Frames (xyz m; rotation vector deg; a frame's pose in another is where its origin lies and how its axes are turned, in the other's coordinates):
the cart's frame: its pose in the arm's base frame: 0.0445 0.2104 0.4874 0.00 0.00 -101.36
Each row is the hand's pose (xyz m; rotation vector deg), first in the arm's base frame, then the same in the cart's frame.
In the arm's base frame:
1: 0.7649 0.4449 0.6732 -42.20 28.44 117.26
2: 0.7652 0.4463 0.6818 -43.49 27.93 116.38
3: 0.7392 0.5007 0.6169 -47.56 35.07 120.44
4: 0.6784 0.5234 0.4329 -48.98 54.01 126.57
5: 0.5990 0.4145 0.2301 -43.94 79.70 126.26
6: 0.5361 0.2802 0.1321 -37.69 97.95 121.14
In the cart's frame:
1: -0.3718 0.6601 0.1858 50.61 15.19 -127.43
2: -0.3732 0.6601 0.1944 51.29 16.64 -127.79
3: -0.4214 0.6239 0.1295 57.18 14.55 -120.01
4: -0.4317 0.5598 -0.0545 67.36 3.39 -106.08
5: -0.3093 0.5034 -0.2573 78.58 -14.49 -93.06
6: -0.1653 0.4682 -0.3553 86.10 -28.43 -84.94

